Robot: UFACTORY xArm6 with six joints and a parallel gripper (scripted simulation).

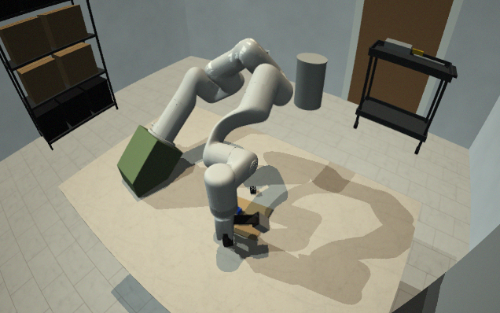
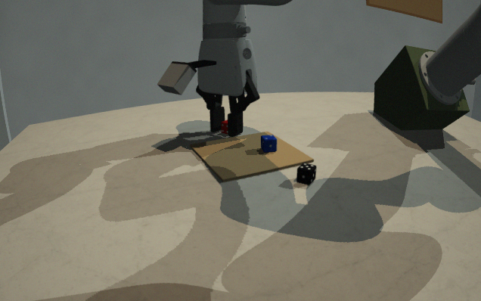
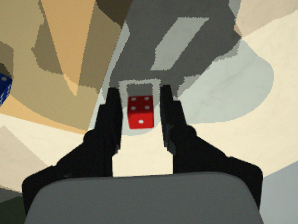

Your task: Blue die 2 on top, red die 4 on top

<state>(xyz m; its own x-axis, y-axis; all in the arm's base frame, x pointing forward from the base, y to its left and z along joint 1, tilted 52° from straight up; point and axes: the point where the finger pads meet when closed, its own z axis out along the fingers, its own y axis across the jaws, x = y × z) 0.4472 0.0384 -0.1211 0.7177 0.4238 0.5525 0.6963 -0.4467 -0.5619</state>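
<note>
My hand is 10 mm above the red die. From my hand the other things lie so: blue die 50 mm behind, 100 mm to the left, 10 mm below; then tan mat 20 mm behind, 100 mm to the left, 20 mm below; then black die 80 mm behind, 200 mm to the left, 10 mm below.
</note>
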